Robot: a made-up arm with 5 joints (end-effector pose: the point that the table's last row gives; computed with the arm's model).
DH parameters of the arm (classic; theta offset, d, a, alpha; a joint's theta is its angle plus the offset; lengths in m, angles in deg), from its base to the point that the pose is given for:
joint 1: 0 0.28 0 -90
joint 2: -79.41 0 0.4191 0
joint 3: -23.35 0 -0.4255 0
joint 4: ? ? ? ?
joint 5: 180 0.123 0 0
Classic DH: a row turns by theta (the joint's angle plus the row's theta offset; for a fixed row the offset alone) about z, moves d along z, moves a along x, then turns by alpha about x.
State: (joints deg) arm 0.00 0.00 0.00 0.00 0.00
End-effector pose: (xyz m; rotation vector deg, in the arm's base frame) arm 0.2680 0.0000 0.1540 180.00 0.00 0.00
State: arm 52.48 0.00 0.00 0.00 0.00
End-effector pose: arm 0.1632 0.2126 0.1540 161.45 79.58 0.00
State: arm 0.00 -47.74 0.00 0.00 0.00
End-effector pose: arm 0.2735 0.0000 0.3936 164.60 0.00 72.84
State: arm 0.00 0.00 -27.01 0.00 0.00
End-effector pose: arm 0.4915 0.0000 0.2994 175.02 0.00 42.04
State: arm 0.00 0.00 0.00 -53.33 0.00
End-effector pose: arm 0.3276 0.0000 0.2813 160.86 0.00 80.78
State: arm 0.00 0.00 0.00 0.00 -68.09
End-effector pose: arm 0.2680 0.0000 0.1540 149.15 100.77 0.00
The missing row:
joint 4: -77.24 0 -0.097 90
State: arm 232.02 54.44 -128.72 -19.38 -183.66
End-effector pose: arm -0.5670 -0.7263 0.5396 92.07 48.62 -101.26
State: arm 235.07 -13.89 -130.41 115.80 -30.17
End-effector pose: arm -0.1636 -0.2342 1.0284 102.89 -111.82 8.32
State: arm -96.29 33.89 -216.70 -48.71 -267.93
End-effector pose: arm -0.0025 -0.0227 0.9895 5.58 76.42 158.67
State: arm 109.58 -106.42 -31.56 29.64 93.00
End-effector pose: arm 0.0411 -0.1156 0.7394 -71.32 -10.39 19.54
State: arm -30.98 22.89 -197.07 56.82 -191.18
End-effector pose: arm 0.2096 -0.1258 1.1946 11.00 63.00 -37.80
